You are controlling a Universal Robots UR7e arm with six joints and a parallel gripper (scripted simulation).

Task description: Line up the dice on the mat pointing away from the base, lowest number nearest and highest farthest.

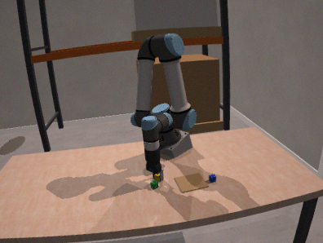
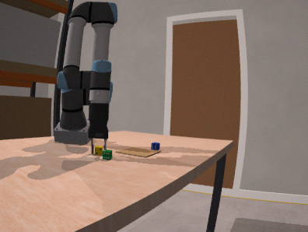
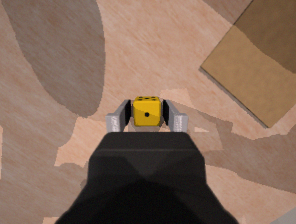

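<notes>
The yellow die is right at my hand. From my hand the other things lie so: tan mat 9 cm ahead, 15 cm to the left, 2 cm below; then green die 7 cm ahead, 3 cm to the right; then blue die 12 cm ahead, 26 cm to the left.
</notes>
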